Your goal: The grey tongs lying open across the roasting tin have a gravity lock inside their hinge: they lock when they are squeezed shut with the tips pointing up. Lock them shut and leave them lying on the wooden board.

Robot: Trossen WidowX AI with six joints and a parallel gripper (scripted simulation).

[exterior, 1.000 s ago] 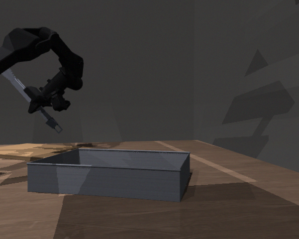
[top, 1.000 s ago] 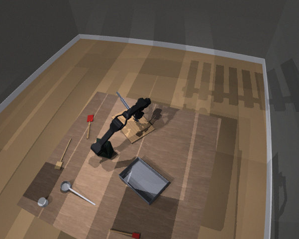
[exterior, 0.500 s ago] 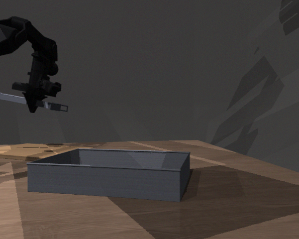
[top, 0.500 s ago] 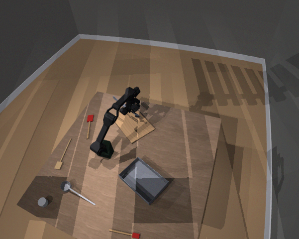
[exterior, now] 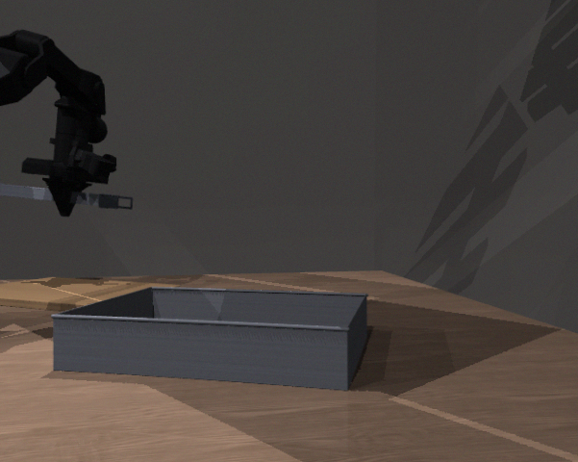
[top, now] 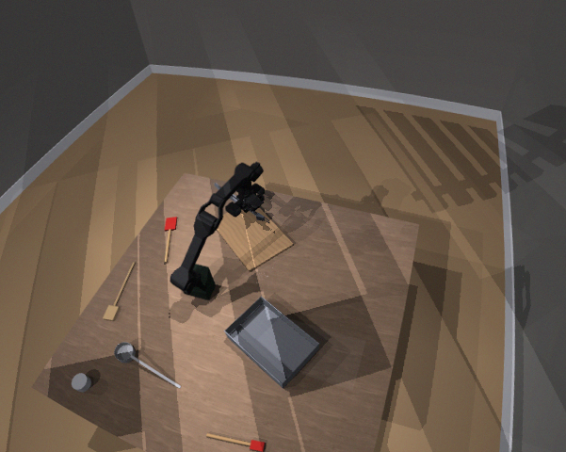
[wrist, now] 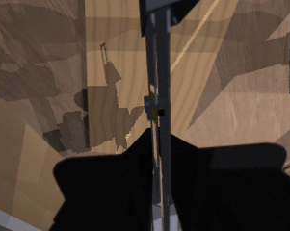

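Now: gripper tip 15 cm above the wooden board. The rest, counted from my gripper tip: roasting tin 46 cm to the right, 31 cm ahead, 13 cm below; red spatula 38 cm behind, 15 cm below, 14 cm to the right.
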